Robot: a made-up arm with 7 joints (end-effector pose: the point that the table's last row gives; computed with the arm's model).
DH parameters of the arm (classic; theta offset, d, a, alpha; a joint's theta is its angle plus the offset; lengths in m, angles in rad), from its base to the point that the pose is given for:
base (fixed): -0.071 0 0 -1.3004
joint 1: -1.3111 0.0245 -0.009 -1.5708
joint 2: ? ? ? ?
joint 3: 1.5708 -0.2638 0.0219 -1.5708
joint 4: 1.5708 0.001 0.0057 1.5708
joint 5: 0 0.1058 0.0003 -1.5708
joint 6: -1.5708 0 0.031 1.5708
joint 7: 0 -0.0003 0 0
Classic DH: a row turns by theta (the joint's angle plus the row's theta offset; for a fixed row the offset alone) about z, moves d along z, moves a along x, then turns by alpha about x.
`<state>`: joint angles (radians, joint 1 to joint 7).
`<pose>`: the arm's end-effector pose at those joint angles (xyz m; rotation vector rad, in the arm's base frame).
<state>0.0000 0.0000 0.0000 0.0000 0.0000 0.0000 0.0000</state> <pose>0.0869 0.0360 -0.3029 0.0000 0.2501 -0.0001</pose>
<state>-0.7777 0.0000 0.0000 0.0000 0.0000 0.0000 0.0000</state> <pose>0.2722 -0.0163 -0.1620 -0.0264 -0.4985 -0.2101</pose>
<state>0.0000 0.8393 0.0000 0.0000 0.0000 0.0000 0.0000</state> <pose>0.1110 0.2337 -0.2088 0.8348 0.2351 -0.1051</pose>
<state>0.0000 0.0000 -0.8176 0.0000 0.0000 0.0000 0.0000</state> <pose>0.0390 -0.0801 -0.2907 -0.1022 0.2360 -0.8134</pose>
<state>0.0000 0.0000 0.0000 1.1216 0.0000 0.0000 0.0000</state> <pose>-0.0232 0.0360 -0.3983 0.0001 1.3717 -0.0001</pose>
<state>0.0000 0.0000 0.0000 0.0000 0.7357 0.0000 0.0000</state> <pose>0.0870 0.0364 -0.3028 0.7318 0.2386 -0.0921</pose>
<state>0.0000 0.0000 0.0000 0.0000 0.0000 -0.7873 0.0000</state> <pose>0.0838 0.0360 -0.2794 0.0000 -0.5372 -0.0001</pose>
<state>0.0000 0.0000 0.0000 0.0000 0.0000 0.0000 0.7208</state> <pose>0.0869 0.0360 -0.3029 0.0901 0.2391 0.7168</pose>
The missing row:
joint 2: 1.2915 0.0005 -0.009 1.5708
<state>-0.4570 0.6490 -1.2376 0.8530 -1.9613 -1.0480 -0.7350</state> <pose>0.1391 0.1759 -0.3187 -0.3504 0.0202 -0.2835</pose>
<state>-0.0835 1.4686 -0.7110 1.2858 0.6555 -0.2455 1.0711</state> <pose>0.0400 0.4138 -0.0828 2.5470 0.3950 -0.1624</pose>
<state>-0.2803 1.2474 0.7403 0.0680 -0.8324 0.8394 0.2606</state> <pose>0.1451 0.3249 -0.0052 0.1772 0.1656 0.7224</pose>
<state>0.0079 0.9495 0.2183 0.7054 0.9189 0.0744 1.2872</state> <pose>0.0679 0.3398 -0.2030 2.1540 -0.2365 0.8761</pose>
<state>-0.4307 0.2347 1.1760 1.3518 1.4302 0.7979 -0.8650</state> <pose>0.0745 0.1615 -0.3649 -0.3375 2.1160 -0.1538</pose>
